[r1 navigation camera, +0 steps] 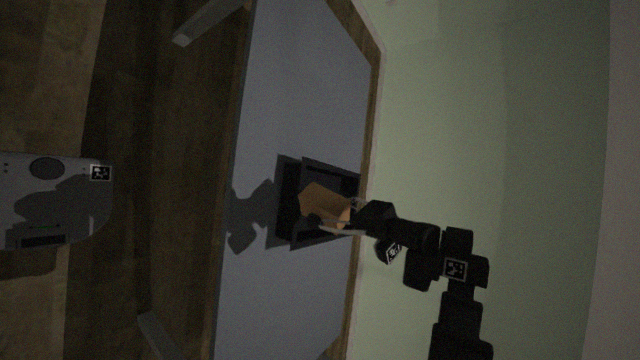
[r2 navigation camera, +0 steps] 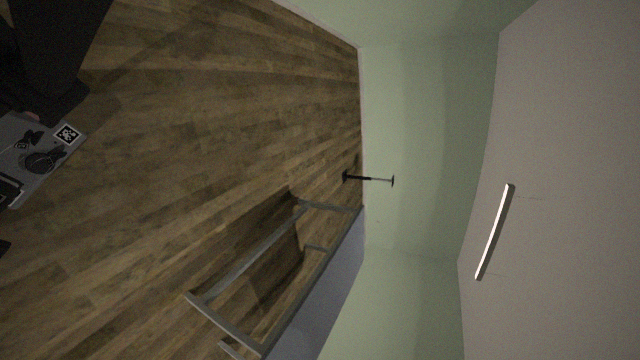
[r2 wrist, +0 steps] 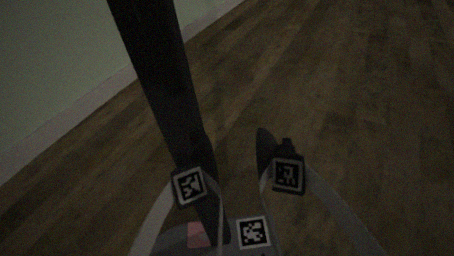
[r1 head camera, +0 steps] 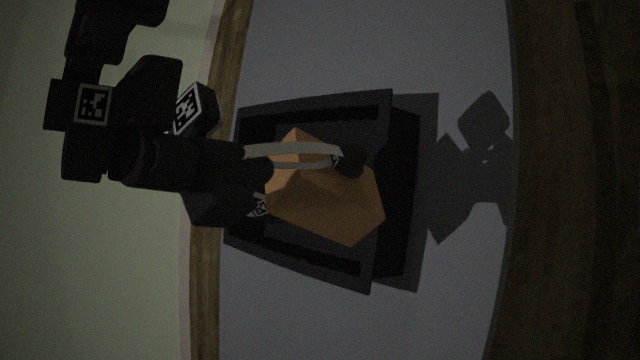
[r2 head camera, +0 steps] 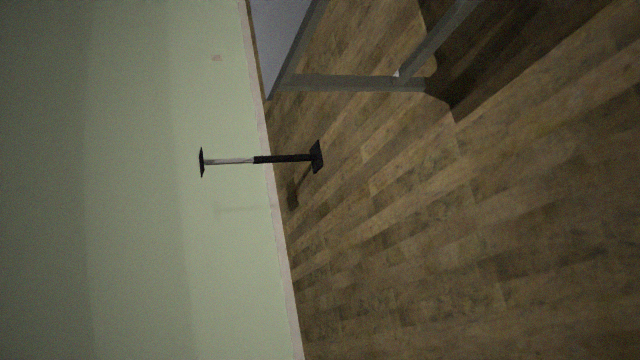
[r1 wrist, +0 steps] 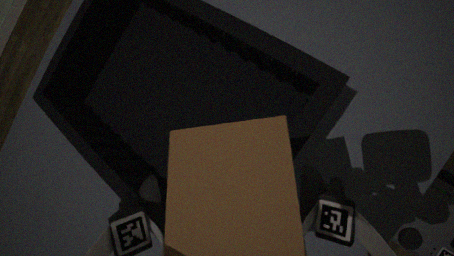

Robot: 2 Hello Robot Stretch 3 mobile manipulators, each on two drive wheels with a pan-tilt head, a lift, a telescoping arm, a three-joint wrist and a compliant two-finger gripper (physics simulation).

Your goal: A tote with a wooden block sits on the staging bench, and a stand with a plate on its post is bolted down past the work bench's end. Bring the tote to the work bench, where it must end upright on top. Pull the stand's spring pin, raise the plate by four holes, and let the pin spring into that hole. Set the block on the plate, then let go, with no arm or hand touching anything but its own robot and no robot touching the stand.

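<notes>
The wooden block point(r1 head camera: 325, 200) point(r1 navigation camera: 325, 200) point(r1 wrist: 230, 185) is held tilted above the dark tote point(r1 head camera: 320, 101) point(r1 navigation camera: 288, 200) point(r1 wrist: 280, 47), which stands upright on a grey-topped bench point(r1 head camera: 450, 45) point(r1 navigation camera: 310, 85). My r1 gripper point(r1 head camera: 310, 185) point(r1 navigation camera: 331, 210) point(r1 wrist: 232, 205) is shut on the block; one fingertip is hidden behind it in the r1 head view. The stand point(r2 head camera: 282, 159) point(r2 navigation camera: 357, 176) is upright near the wall, its plate point(r2 head camera: 201, 161) point(r2 navigation camera: 393, 180) on top of the pale post. Its spring pin is too small to tell. My r2 gripper point(r2 wrist: 238, 160) is open, far from the stand.
Another grey-topped bench point(r2 head camera: 277, 35) point(r2 navigation camera: 320, 300) stands beside the stand, with grey legs and rails. The green wall point(r2 head camera: 125, 200) point(r2 navigation camera: 420, 125) runs behind the stand. A dark column point(r2 wrist: 160, 85) rises close to the r2 fingers, above a robot base point(r2 wrist: 175, 245).
</notes>
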